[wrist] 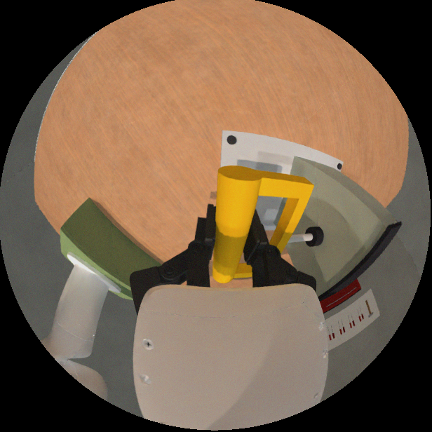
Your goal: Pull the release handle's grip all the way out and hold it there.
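Note:
The release handle's yellow grip (235, 215) is a thick round bar in the middle of the wrist view, joined on its right to a yellow bracket (295, 210). A pale rod with a black knob (314, 236) shows just right of the bracket, by the grey-green housing (345, 225). My gripper (228, 218) is shut on the yellow grip, with one black finger on each side of the bar. The finger surfaces touching the bar are partly hidden by it.
A pale mounting plate (280, 147) with dark screws lies on the wooden table top (150, 100) behind the handle. A green block-shaped part (110, 245) on a white cylinder (80, 310) stands at the left. A red label (341, 297) and a white marked card (352, 320) show at the lower right.

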